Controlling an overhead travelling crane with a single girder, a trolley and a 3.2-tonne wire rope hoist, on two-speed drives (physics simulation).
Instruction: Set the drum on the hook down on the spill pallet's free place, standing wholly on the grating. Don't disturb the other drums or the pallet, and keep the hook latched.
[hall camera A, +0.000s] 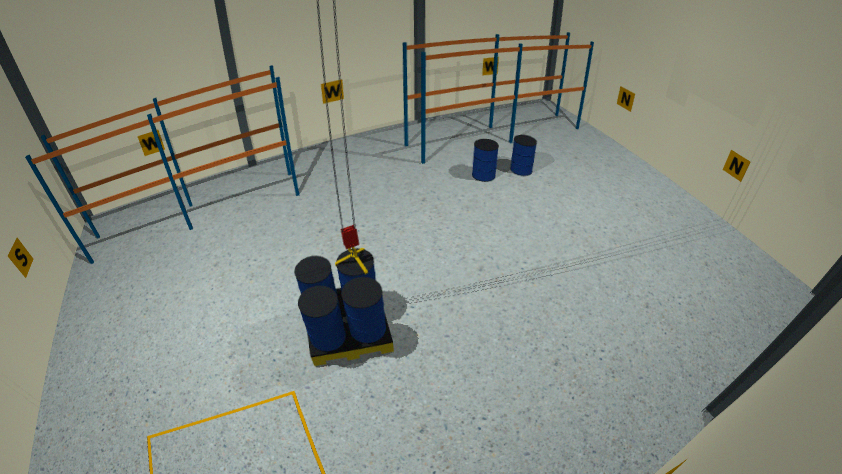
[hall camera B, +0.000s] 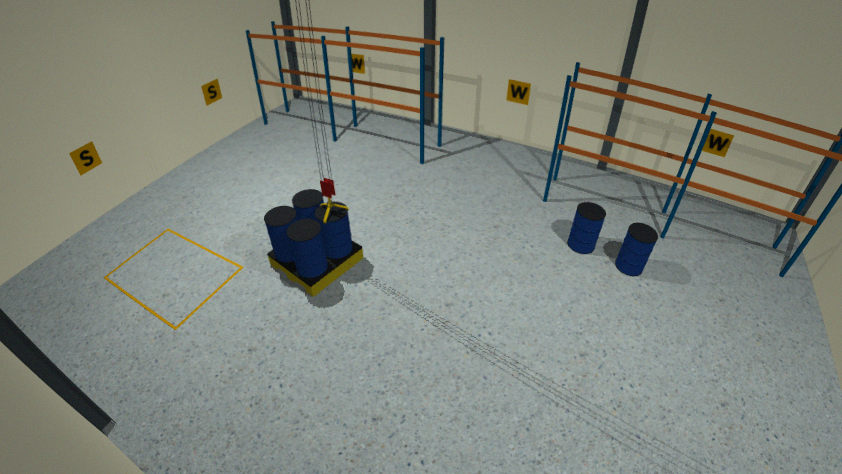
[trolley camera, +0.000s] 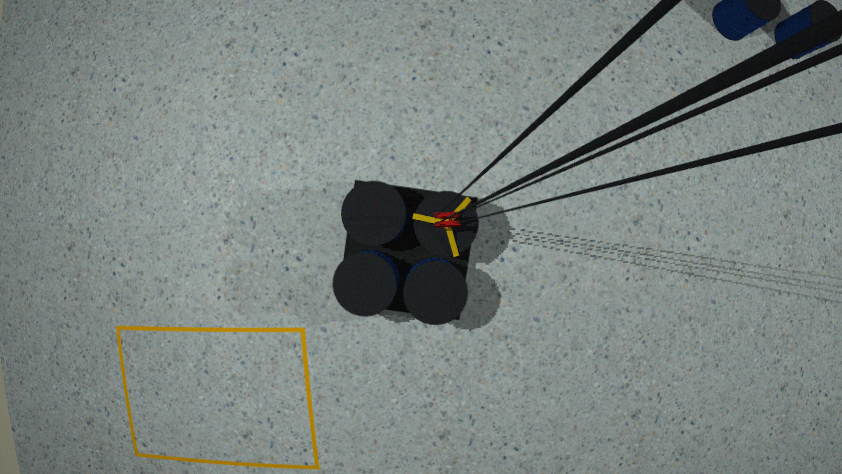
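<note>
The drum on the hook (hall camera A: 353, 273) (hall camera B: 338, 238) (trolley camera: 433, 238) is blue with a dark lid. It is upright at one corner of the black and yellow spill pallet (hall camera A: 377, 349) (hall camera B: 338, 270) (trolley camera: 409, 194). In hall camera B its base appears to be on the grating; a small gap cannot be ruled out. My gripper (hall camera A: 354, 254) (hall camera B: 331, 206) (trolley camera: 447, 220), a yellow three-armed grab under the red hook block (hall camera A: 349, 236) (hall camera B: 327, 188), is shut on it. Three other drums (hall camera A: 361, 293) (hall camera B: 304, 230) (trolley camera: 373, 213) stand upright on the other places. The latch is too small to see.
Two more blue drums, one (hall camera A: 484, 161) (hall camera B: 586, 228) (trolley camera: 736, 18) beside the other (hall camera A: 523, 156) (hall camera B: 636, 250), stand on the floor away from the pallet. Racks (hall camera A: 423, 117) (hall camera B: 557, 138) stand along the W wall. A yellow floor outline (hall camera A: 220, 415) (hall camera B: 205, 249) (trolley camera: 210, 329) lies near the pallet.
</note>
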